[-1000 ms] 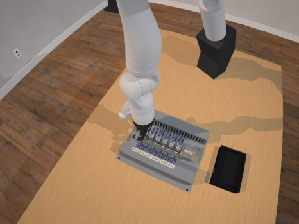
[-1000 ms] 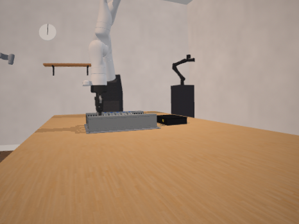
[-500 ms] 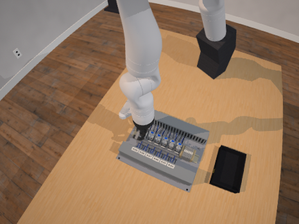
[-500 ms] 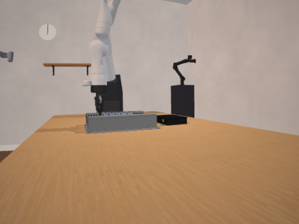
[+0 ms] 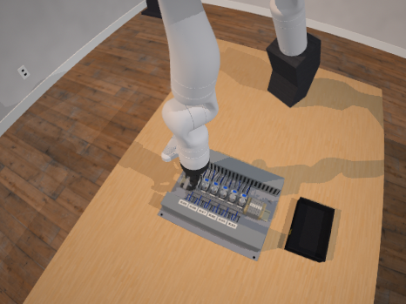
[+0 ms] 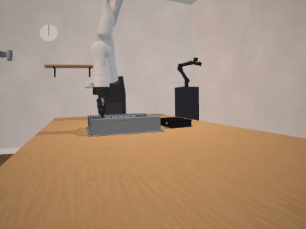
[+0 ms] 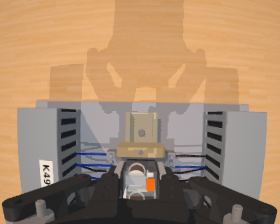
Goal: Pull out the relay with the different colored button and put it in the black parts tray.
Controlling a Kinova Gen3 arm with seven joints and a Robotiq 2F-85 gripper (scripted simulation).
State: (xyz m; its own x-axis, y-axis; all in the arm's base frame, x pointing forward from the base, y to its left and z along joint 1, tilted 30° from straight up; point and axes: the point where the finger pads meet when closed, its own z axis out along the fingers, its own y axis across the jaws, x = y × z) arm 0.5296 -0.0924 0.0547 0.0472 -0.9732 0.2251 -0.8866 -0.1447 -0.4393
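Now: the relay 1 cm below my hand. From my hand the other things lie so: black parts tray 3 cm behind, 37 cm to the left, 4 cm below.
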